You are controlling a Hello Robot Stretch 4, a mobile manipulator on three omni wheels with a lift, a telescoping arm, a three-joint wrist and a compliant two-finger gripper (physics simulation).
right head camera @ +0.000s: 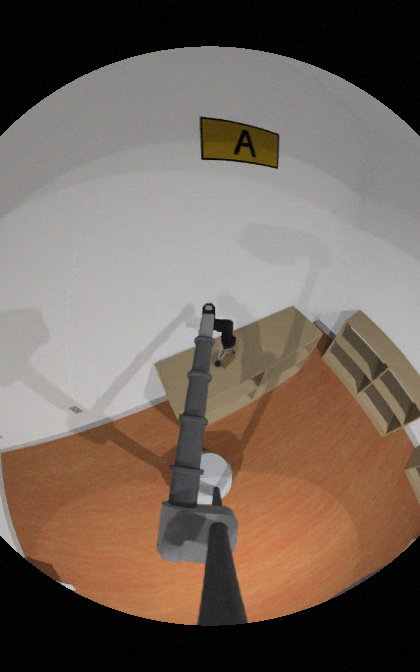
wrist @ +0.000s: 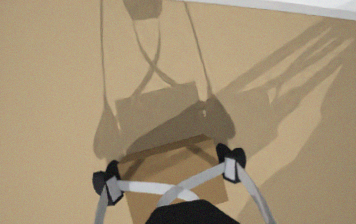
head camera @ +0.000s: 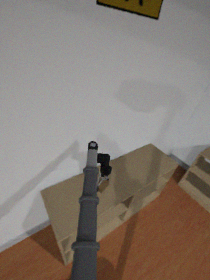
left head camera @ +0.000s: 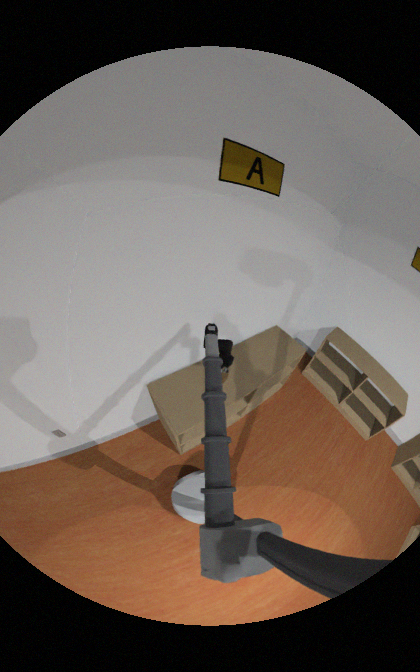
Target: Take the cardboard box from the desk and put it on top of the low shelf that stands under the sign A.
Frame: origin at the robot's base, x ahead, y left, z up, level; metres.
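Where they show: gripper, fingertip midpoint: (wrist: 170, 165) (head camera: 101, 186).
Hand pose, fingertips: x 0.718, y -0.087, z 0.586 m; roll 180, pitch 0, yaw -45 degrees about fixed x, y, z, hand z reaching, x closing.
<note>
Things, the pixels of their top centre, and the offset from my fingertips. "spot": a spot on its surface instead. Level surfaces: height alone.
- cardboard box, middle of its top: (wrist: 173, 183) (head camera: 102, 183) 0.004 m back, 0.005 m right, 0.047 m up
- low shelf, its level: 0.003 m down
- yellow sign A, surface spot: (head camera: 127, 6) spot: 0.267 m ahead, 0.030 m right, 1.054 m up
The cardboard box (right head camera: 228, 360) (wrist: 175, 170) is brown and sits between the two fingertips of my gripper (right head camera: 225, 358) (wrist: 170, 165), slightly turned in the wrist view. My gripper is shut on it, one black fingertip at each side. The box is held over the top of the low shelf (head camera: 140, 162) (left head camera: 270, 355) (right head camera: 287, 332) (wrist: 50, 100), a small way above it; its shadow lies apart from it on the board. The yellow sign A (head camera: 127, 6) (left head camera: 240, 165) (right head camera: 220, 142) hangs on the wall above this shelf. In the left head view my arm and wrist hide the box. The desk does not show.
The wall (left head camera: 125, 275) (right head camera: 130, 260) stands right behind the low shelf. Another open shelf unit (left head camera: 375, 362) (right head camera: 385, 350) stands to its right. A white round object (left head camera: 189, 482) (right head camera: 217, 465) is on the floor in front, partly behind my arm.
</note>
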